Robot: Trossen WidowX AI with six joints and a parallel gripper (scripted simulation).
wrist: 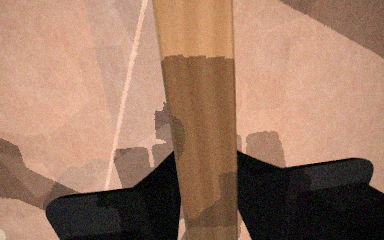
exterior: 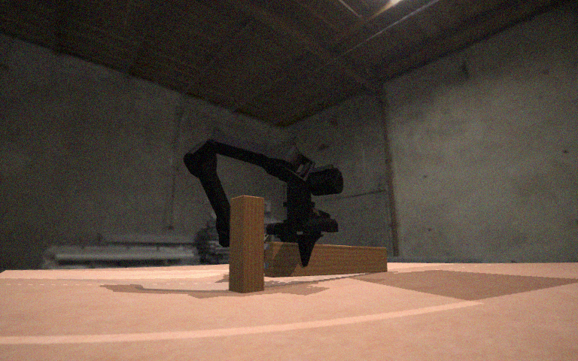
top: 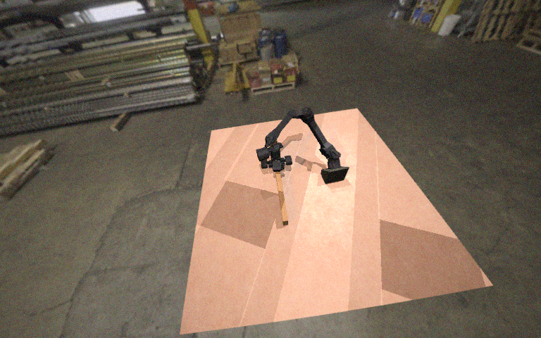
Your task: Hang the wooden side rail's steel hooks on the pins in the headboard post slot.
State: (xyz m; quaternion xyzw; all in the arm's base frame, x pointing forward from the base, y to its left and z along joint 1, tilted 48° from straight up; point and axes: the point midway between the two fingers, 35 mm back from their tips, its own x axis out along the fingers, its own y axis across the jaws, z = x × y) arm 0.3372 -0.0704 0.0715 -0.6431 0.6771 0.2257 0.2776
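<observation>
Now: gripper tip 140 mm to the left of the headboard post, 40 mm below it and 10 mm past it.
</observation>
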